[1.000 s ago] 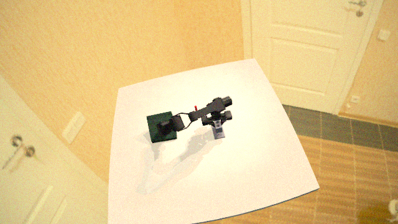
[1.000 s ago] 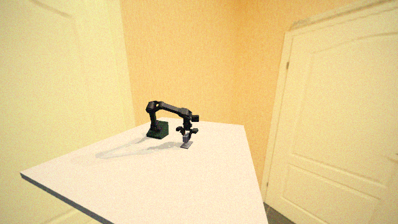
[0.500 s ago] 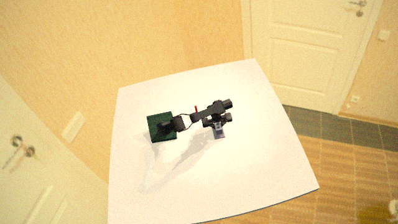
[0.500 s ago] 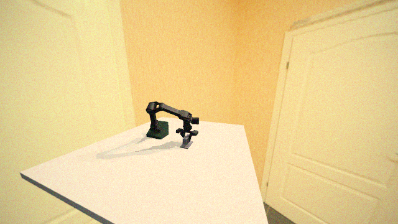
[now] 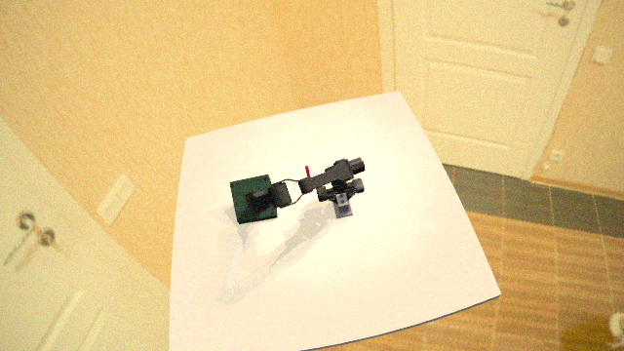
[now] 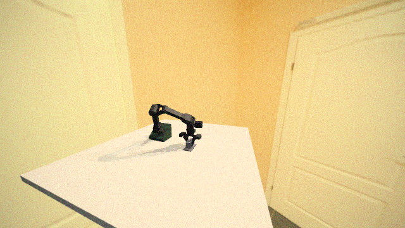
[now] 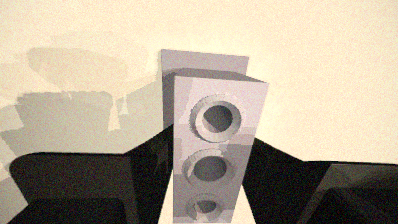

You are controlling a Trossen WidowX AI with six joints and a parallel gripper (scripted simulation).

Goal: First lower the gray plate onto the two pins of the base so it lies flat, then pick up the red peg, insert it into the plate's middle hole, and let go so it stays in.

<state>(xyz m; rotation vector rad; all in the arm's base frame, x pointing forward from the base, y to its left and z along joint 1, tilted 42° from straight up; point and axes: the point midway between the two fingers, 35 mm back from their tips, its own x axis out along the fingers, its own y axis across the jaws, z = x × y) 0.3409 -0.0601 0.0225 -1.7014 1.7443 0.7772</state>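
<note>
Now: gripper tip 19 cm to the right of the red peg, 11 cm past it and 2 cm below it. Also, from my gripper tip: gray plate (3 cm above).
</note>
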